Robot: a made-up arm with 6 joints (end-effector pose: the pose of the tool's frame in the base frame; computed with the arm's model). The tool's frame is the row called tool. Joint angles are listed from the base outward.
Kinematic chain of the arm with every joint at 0, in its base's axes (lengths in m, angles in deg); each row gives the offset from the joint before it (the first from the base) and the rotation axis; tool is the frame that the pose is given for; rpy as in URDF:
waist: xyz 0 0 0.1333 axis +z
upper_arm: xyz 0 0 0 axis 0.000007 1 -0.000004
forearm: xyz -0.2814 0 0.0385 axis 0.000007 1 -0.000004
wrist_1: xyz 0.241 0 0.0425 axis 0.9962 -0.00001 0.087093
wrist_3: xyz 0 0 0 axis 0.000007 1 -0.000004
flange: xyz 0.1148 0 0.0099 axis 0.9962 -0.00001 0.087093
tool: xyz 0 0 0 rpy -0.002 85.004 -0.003
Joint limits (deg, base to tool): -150..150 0..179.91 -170..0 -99.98..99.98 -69.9..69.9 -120..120
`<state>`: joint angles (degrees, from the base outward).
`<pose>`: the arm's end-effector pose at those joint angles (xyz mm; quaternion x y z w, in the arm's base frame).
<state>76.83 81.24 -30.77 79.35 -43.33 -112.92</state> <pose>132.7 226.3 208.9 -0.6066 0.5890 -0.1591 0.5098</pose>
Working (the frame after each row of the table, in the pose's form):
after waist: 0.0 0.0 133.3 0.0000 0.0000 0.6214 0.7835
after upper_arm: 0.0 0.0 133.3 -0.4045 0.5101 0.4716 0.5947
after forearm: -1.1 -4.7 417.3 -0.2649 0.3340 0.5621 0.7088
after wrist_1: 41.3 176.6 258.5 0.2655 0.6293 0.2596 0.6827
after wrist_3: 41.3 176.6 258.5 0.3425 0.3328 0.1432 0.8668
after flange: 132.7 226.3 208.9 -0.5547 0.0898 0.2925 0.7738

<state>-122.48 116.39 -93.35 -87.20 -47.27 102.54</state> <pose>-183.1 -444.9 292.7 0.5963 0.4821 -0.2533 0.5897</pose>
Working (the frame after each row of the table, in the pose's form):
after waist: 0.0 0.0 133.3 0.0000 0.0000 -0.8766 0.4811
after upper_arm: 0.0 0.0 133.3 0.7450 0.4089 -0.4620 0.2536
after forearm: -85.7 -134.6 368.3 0.1751 0.0961 -0.8590 0.4714
after wrist_1: -213.7 -335.7 313.1 -0.2029 0.6702 -0.5844 0.4101
after wrist_3: -213.7 -335.7 313.1 -0.4201 0.4496 -0.4540 0.6444
after flange: -183.1 -444.9 292.7 0.2685 -0.0430 -0.5897 0.7605

